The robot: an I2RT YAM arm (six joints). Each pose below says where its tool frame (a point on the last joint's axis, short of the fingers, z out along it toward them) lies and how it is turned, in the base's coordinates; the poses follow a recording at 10 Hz.
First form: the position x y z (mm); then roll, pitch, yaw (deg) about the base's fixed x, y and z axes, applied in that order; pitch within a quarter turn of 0, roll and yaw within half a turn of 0.
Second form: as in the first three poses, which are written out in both.
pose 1, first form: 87 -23 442 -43.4 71.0 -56.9
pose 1, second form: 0.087 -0.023 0.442 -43.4 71.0 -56.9
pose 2, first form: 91 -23 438 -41.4 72.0 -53.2
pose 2, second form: 0.091 -0.023 0.438 -41.4 72.0 -53.2
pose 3, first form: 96 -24 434 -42.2 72.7 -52.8
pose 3, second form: 0.096 -0.024 0.434 -42.2 72.7 -52.8
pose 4, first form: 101 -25 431 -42.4 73.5 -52.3
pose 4, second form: 0.101 -0.025 0.431 -42.4 73.5 -52.3
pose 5, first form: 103 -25 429 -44.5 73.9 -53.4
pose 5, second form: 0.103 -0.025 0.429 -44.5 73.9 -53.4
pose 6, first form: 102 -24 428 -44.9 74.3 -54.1
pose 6, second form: 0.102 -0.024 0.428 -44.9 74.3 -54.1
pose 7, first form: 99 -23 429 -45.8 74.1 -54.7
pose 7, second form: 0.099 -0.023 0.429 -45.8 74.1 -54.7
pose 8, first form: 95 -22 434 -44.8 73.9 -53.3
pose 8, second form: 0.095 -0.022 0.434 -44.8 73.9 -53.3
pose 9, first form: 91 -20 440 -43.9 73.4 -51.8
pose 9, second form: 0.091 -0.020 0.440 -43.9 73.4 -51.8
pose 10, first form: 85 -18 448 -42.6 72.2 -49.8
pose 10, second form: 0.085 -0.018 0.448 -42.6 72.2 -49.8
